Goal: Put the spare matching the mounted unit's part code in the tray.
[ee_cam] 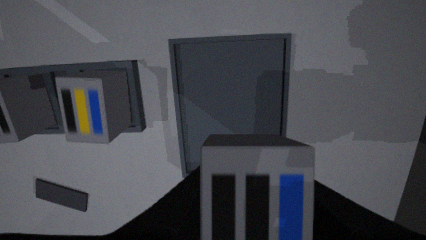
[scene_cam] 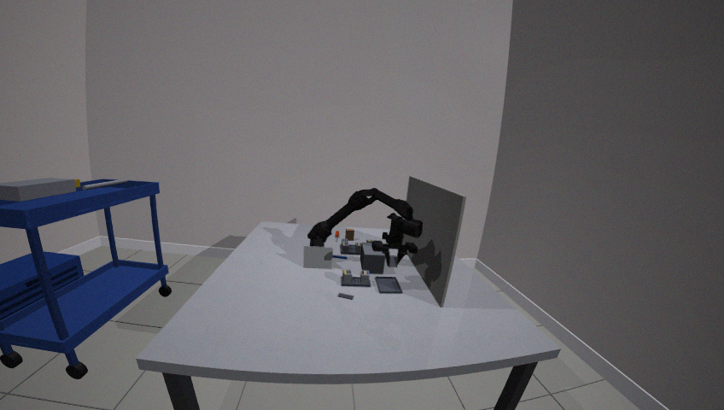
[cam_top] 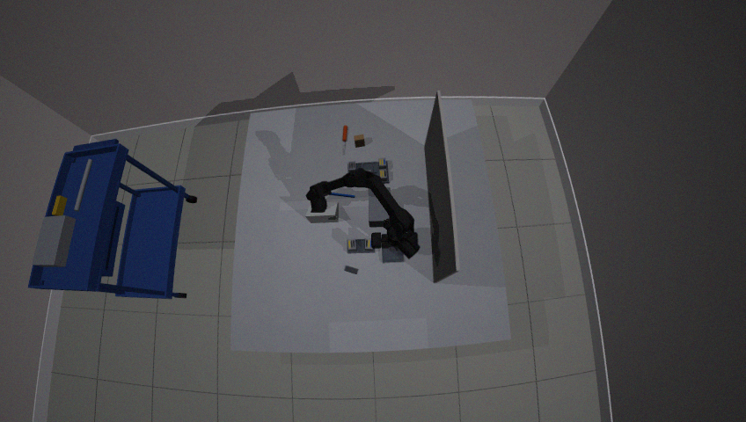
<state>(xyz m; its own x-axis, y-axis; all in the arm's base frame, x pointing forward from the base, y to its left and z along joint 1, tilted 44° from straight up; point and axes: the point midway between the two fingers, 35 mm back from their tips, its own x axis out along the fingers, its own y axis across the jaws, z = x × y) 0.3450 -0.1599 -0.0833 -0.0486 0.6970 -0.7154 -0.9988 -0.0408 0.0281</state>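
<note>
Right now my gripper tip is 100 mm above the dark tray. Round my gripper tip: tall dark panel: 190 mm to the left, 180 mm ahead, 120 mm above; grey mounted unit: 200 mm to the left, 60 mm behind, 50 mm below; small rack: 150 mm behind, 100 mm below, 10 mm to the left.
</note>
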